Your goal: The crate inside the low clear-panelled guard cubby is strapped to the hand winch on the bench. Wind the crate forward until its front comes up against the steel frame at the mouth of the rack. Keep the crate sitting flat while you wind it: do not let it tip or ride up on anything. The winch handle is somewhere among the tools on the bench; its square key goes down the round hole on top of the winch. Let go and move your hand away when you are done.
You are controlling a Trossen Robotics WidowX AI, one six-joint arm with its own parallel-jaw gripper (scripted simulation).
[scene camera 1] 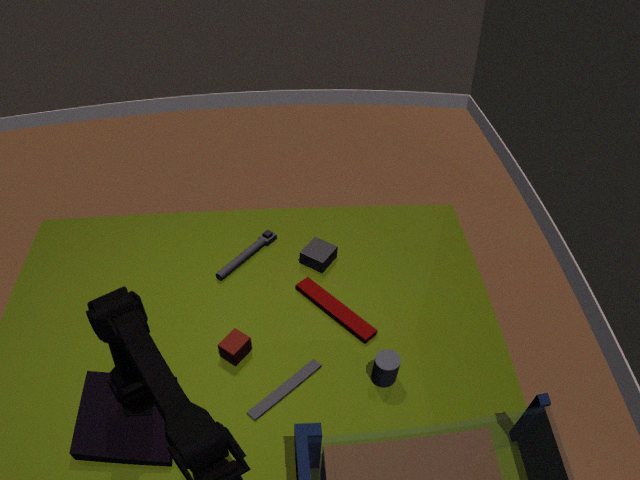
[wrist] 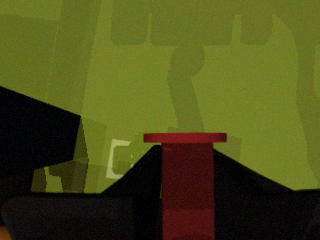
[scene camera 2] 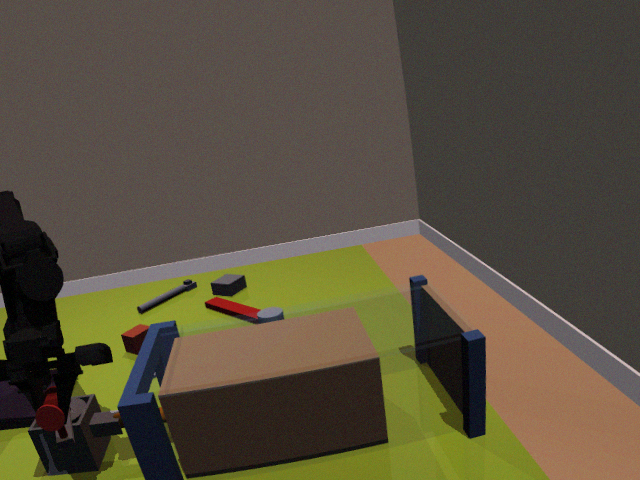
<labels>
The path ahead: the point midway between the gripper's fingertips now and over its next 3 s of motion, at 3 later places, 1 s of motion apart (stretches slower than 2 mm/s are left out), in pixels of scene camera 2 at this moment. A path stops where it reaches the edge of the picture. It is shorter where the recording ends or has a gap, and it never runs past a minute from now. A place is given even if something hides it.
My gripper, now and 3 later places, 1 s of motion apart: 55, 426; 82, 411; 104, 394; 111, 377
</labels>
